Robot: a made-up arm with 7 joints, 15 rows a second.
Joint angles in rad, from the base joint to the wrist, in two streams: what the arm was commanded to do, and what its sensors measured. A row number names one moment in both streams.
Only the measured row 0 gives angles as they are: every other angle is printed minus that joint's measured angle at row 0.
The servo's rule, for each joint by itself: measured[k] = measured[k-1] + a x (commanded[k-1-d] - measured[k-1]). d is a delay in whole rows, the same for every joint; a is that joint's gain. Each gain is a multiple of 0.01, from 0.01 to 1. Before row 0 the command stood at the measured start. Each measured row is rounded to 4 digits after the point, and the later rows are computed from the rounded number. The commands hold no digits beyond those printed.
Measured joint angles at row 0: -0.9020 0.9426 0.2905 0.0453 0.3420 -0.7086 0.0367
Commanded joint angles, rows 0 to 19: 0.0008 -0.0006 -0.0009 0.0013 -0.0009 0.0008 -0.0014; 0.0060 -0.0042 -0.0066 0.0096 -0.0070 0.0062 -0.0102; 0.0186 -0.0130 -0.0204 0.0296 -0.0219 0.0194 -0.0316; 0.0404 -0.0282 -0.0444 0.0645 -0.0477 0.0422 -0.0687; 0.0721 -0.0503 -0.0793 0.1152 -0.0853 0.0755 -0.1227; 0.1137 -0.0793 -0.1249 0.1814 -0.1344 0.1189 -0.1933; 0.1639 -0.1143 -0.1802 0.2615 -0.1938 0.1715 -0.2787; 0.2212 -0.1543 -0.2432 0.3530 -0.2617 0.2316 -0.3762; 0.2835 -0.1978 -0.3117 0.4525 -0.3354 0.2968 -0.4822; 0.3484 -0.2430 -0.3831 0.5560 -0.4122 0.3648 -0.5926; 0.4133 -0.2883 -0.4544 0.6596 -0.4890 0.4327 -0.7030; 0.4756 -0.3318 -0.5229 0.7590 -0.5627 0.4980 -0.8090; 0.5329 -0.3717 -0.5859 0.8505 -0.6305 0.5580 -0.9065; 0.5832 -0.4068 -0.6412 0.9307 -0.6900 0.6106 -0.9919; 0.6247 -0.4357 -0.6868 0.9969 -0.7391 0.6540 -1.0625; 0.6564 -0.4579 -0.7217 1.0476 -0.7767 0.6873 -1.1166; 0.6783 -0.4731 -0.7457 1.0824 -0.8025 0.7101 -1.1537; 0.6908 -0.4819 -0.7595 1.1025 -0.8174 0.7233 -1.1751; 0.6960 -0.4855 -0.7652 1.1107 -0.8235 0.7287 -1.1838; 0.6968 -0.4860 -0.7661 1.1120 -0.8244 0.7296 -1.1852
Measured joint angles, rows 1 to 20: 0.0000 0.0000 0.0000 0.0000 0.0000 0.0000 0.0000; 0.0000 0.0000 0.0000 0.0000 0.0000 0.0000 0.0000; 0.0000 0.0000 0.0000 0.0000 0.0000 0.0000 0.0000; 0.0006 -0.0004 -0.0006 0.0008 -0.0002 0.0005 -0.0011; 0.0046 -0.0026 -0.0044 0.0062 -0.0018 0.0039 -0.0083; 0.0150 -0.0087 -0.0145 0.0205 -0.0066 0.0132 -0.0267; 0.0338 -0.0202 -0.0333 0.0473 -0.0165 0.0306 -0.0599; 0.0621 -0.0380 -0.0623 0.0887 -0.0330 0.0575 -0.1095; 0.1003 -0.0624 -0.1017 0.1452 -0.0573 0.0943 -0.1757; 0.1474 -0.0930 -0.1512 0.2161 -0.0901 0.1406 -0.2571; 0.2020 -0.1292 -0.2092 0.2996 -0.1313 0.1952 -0.3512; 0.2623 -0.1697 -0.2738 0.3929 -0.1803 0.2562 -0.4547; 0.3260 -0.2129 -0.3427 0.4924 -0.2360 0.3214 -0.5636; 0.3906 -0.2574 -0.4131 0.5944 -0.2967 0.3882 -0.6737; 0.4535 -0.3013 -0.4823 0.6948 -0.3605 0.4541 -0.7806; 0.5123 -0.3428 -0.5476 0.7898 -0.4253 0.5164 -0.8801; 0.5648 -0.3806 -0.6066 0.8757 -0.4888 0.5729 -0.9684; 0.6091 -0.4131 -0.6571 0.9496 -0.5489 0.6216 -1.0427; 0.6441 -0.4395 -0.6978 1.0094 -0.6036 0.6610 -1.1011; 0.6694 -0.4593 -0.7280 1.0539 -0.6513 0.6905 -1.1427
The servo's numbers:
d 3
a 0.74 0.59 0.63 0.61 0.24 0.60 0.79

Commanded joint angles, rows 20 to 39: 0.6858 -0.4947 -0.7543 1.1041 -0.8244 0.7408 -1.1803; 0.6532 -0.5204 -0.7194 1.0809 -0.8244 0.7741 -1.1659; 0.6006 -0.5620 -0.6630 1.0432 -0.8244 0.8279 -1.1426; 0.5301 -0.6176 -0.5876 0.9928 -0.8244 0.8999 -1.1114; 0.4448 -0.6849 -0.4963 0.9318 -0.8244 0.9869 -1.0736; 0.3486 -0.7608 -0.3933 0.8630 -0.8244 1.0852 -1.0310; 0.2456 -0.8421 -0.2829 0.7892 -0.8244 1.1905 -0.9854; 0.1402 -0.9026 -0.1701 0.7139 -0.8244 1.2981 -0.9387; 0.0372 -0.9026 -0.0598 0.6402 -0.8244 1.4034 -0.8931; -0.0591 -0.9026 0.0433 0.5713 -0.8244 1.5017 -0.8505; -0.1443 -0.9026 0.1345 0.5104 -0.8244 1.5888 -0.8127; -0.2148 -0.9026 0.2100 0.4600 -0.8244 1.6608 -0.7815; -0.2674 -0.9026 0.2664 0.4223 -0.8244 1.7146 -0.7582; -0.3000 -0.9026 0.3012 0.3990 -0.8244 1.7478 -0.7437; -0.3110 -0.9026 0.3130 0.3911 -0.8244 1.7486 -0.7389; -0.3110 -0.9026 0.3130 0.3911 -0.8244 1.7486 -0.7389; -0.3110 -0.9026 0.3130 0.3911 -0.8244 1.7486 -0.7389; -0.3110 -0.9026 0.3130 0.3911 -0.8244 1.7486 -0.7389; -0.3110 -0.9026 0.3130 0.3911 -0.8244 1.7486 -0.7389; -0.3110 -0.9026 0.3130 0.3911 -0.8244 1.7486 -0.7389
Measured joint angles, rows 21 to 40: 0.6852 -0.4726 -0.7478 1.0835 -0.6912 0.7102 -1.1683; 0.6932 -0.4802 -0.7588 1.1001 -0.7230 0.7213 -1.1805; 0.6959 -0.4836 -0.7634 1.1074 -0.7473 0.7263 -1.1842; 0.6884 -0.4901 -0.7577 1.1054 -0.7658 0.7350 -1.1811; 0.6624 -0.5080 -0.7336 1.0905 -0.7799 0.7585 -1.1691; 0.6167 -0.5399 -0.6891 1.0616 -0.7906 0.8001 -1.1482; 0.5526 -0.5857 -0.6252 1.0196 -0.7987 0.8600 -1.1191; 0.4728 -0.6442 -0.5440 0.9660 -0.8049 0.9361 -1.0832; 0.3809 -0.7130 -0.4491 0.9032 -0.8096 1.0256 -1.0420; 0.2808 -0.7892 -0.3444 0.8337 -0.8132 1.1245 -0.9973; 0.1768 -0.8561 -0.2346 0.7606 -0.8159 1.2287 -0.9510; 0.0735 -0.8835 -0.1245 0.6872 -0.8179 1.3335 -0.9053; -0.0246 -0.8948 -0.0188 0.6165 -0.8195 1.4344 -0.8620; -0.1132 -0.8994 0.0778 0.5518 -0.8207 1.5270 -0.8231; -0.1884 -0.9013 0.1611 0.4958 -0.8216 1.6073 -0.7902; -0.2469 -0.9021 0.2274 0.4510 -0.8223 1.6717 -0.7649; -0.2862 -0.9024 0.2739 0.4193 -0.8228 1.7174 -0.7482; -0.3046 -0.9025 0.2985 0.4021 -0.8232 1.7361 -0.7409; -0.3093 -0.9026 0.3076 0.3954 -0.8235 1.7436 -0.7393; -0.3106 -0.9026 0.3110 0.3928 -0.8237 1.7466 -0.7390
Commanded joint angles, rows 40 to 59: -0.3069 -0.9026 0.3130 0.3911 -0.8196 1.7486 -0.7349; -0.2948 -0.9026 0.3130 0.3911 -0.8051 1.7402 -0.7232; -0.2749 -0.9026 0.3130 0.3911 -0.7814 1.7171 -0.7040; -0.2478 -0.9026 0.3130 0.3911 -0.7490 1.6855 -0.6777; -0.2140 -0.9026 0.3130 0.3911 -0.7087 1.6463 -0.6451; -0.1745 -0.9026 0.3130 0.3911 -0.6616 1.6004 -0.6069; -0.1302 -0.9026 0.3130 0.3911 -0.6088 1.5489 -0.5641; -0.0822 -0.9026 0.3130 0.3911 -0.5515 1.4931 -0.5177; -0.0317 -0.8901 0.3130 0.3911 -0.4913 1.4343 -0.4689; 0.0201 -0.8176 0.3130 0.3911 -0.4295 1.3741 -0.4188; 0.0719 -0.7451 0.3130 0.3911 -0.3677 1.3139 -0.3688; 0.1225 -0.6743 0.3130 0.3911 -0.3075 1.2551 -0.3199; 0.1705 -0.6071 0.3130 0.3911 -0.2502 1.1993 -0.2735; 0.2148 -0.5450 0.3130 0.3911 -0.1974 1.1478 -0.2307; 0.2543 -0.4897 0.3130 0.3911 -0.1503 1.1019 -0.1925; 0.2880 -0.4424 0.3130 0.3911 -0.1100 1.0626 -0.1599; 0.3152 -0.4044 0.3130 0.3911 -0.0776 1.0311 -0.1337; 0.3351 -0.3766 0.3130 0.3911 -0.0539 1.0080 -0.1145; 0.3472 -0.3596 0.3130 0.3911 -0.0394 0.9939 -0.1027; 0.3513 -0.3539 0.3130 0.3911 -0.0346 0.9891 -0.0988
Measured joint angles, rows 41 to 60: -0.3109 -0.9026 0.3123 0.3918 -0.8239 1.7478 -0.7389; -0.3110 -0.9026 0.3127 0.3914 -0.8240 1.7483 -0.7389; -0.3110 -0.9026 0.3129 0.3912 -0.8241 1.7485 -0.7389; -0.3080 -0.9026 0.3130 0.3911 -0.8230 1.7486 -0.7357; -0.2982 -0.9026 0.3130 0.3911 -0.8187 1.7436 -0.7258; -0.2810 -0.9026 0.3130 0.3911 -0.8097 1.7277 -0.7086; -0.2564 -0.9026 0.3130 0.3911 -0.7951 1.7024 -0.6842; -0.2250 -0.9026 0.3130 0.3911 -0.7744 1.6687 -0.6533; -0.1876 -0.9026 0.3130 0.3911 -0.7473 1.6277 -0.6166; -0.1451 -0.9026 0.3130 0.3911 -0.7141 1.5804 -0.5751; -0.0986 -0.9026 0.3130 0.3911 -0.6751 1.5280 -0.5298; -0.0491 -0.8952 0.3130 0.3911 -0.6310 1.4718 -0.4817; 0.0021 -0.8494 0.3130 0.3911 -0.5826 1.4132 -0.4320; 0.0538 -0.7879 0.3130 0.3911 -0.5310 1.3536 -0.3821; 0.1046 -0.7209 0.3130 0.3911 -0.4774 1.2945 -0.3330; 0.1534 -0.6538 0.3130 0.3911 -0.4229 1.2374 -0.2860; 0.1988 -0.5896 0.3130 0.3911 -0.3688 1.1836 -0.2423; 0.2399 -0.5307 0.3130 0.3911 -0.3164 1.1346 -0.2030; 0.2755 -0.4786 0.3130 0.3911 -0.2669 1.0914 -0.1690; 0.3049 -0.4348 0.3130 0.3911 -0.2215 1.0552 -0.1411
